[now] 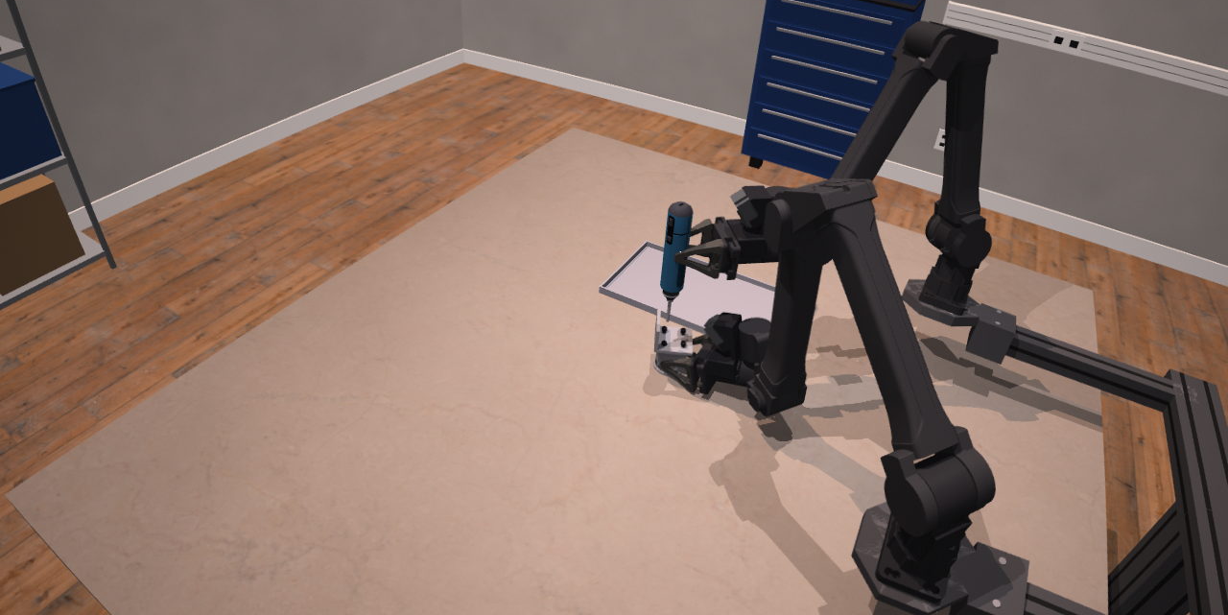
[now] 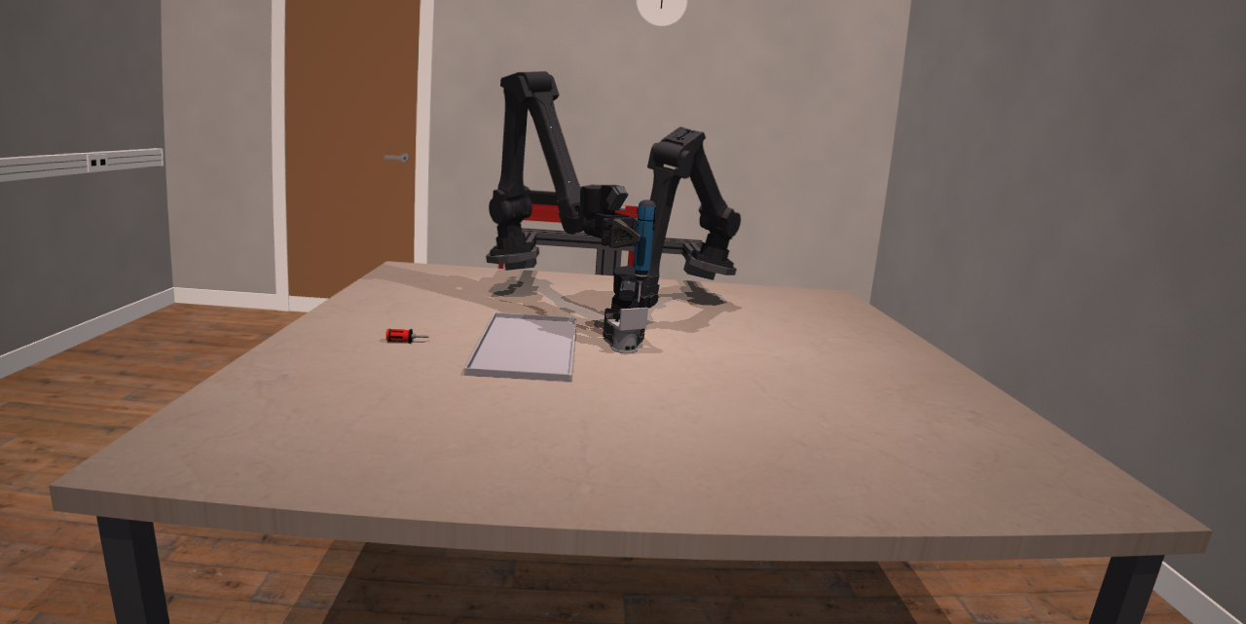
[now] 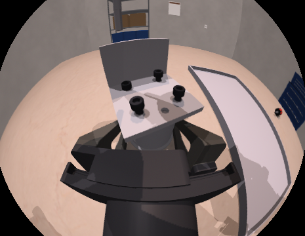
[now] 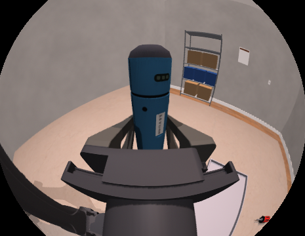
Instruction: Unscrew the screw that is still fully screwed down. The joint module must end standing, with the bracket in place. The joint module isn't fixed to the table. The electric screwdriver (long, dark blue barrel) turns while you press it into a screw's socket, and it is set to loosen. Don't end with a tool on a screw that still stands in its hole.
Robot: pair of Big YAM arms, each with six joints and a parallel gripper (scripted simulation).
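My left gripper is now 10 mm below the joint module. Also, from my left hand: flat grey tray (230 mm to the right, 20 mm below); red-handled screwdriver (510 mm to the right, 10 mm below); grey l-shaped bracket (50 mm above).
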